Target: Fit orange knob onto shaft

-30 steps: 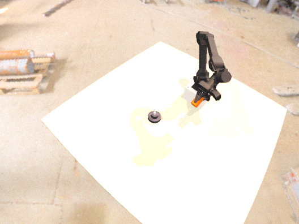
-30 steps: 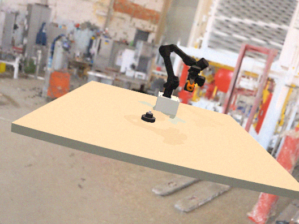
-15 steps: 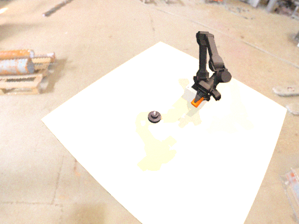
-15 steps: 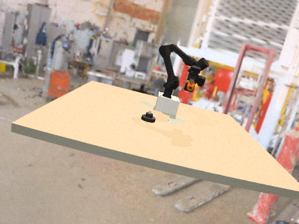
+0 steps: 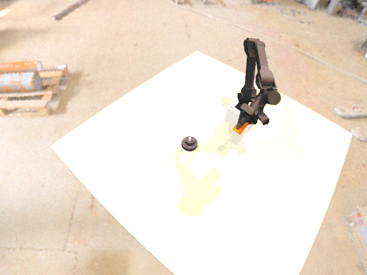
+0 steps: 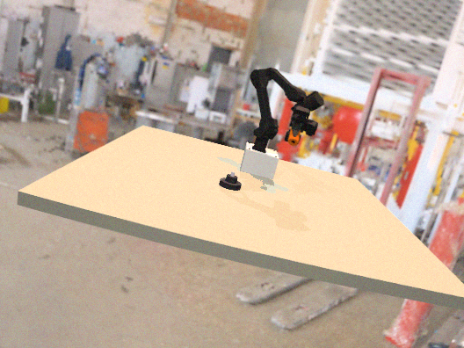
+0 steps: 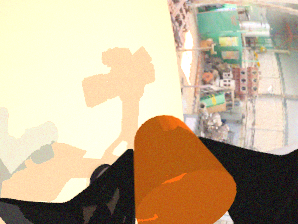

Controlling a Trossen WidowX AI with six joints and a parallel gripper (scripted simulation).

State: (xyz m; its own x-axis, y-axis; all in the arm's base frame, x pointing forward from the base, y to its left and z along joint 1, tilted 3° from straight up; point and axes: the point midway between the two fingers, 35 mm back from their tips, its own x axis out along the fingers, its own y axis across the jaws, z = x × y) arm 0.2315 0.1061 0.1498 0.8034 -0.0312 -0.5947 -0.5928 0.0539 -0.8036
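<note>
Right now my gripper tip is 3 cm past the orange knob and 2 cm below it. The rest, counted from my gripper tip: dark round pedestal (8 cm ahead, 19 cm to the right, 19 cm below).
</note>
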